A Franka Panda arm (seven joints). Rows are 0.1 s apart.
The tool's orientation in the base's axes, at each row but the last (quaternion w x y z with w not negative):
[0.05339 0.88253 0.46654 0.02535]
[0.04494 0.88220 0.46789 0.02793]
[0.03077 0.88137 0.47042 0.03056]
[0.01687 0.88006 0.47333 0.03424]
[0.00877 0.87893 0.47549 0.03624]
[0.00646 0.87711 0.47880 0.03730]
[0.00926 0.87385 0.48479 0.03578]
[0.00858 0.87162 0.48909 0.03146]
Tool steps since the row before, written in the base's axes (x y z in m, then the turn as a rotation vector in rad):
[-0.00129 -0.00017 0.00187 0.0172 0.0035 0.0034]
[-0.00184 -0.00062 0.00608 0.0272 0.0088 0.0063]
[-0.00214 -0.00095 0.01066 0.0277 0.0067 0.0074]
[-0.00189 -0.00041 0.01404 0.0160 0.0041 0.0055]
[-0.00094 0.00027 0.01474 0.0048 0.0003 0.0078]
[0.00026 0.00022 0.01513 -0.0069 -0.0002 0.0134]
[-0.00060 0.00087 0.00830 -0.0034 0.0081 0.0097]
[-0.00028 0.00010 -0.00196 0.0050 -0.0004 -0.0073]
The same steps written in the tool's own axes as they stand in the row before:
[-0.00088 -0.00074 -0.00197 0.0126 0.0126 -0.0020]
[-0.00150 -0.00053 -0.00618 0.0226 0.0181 -0.0042]
[-0.00171 -0.00036 -0.01077 0.0211 0.0198 -0.0052]
[-0.00076 -0.00047 -0.01414 0.0125 0.0114 -0.0043]
[0.00053 -0.00020 -0.01476 0.0033 0.0042 -0.0074]
[0.00122 0.00081 -0.01506 -0.0031 -0.0051 -0.0139]
[0.00087 -0.00055 -0.00830 0.0056 -0.0067 -0.0098]
[-0.00015 -0.00038 0.00194 0.0019 0.0041 0.0076]

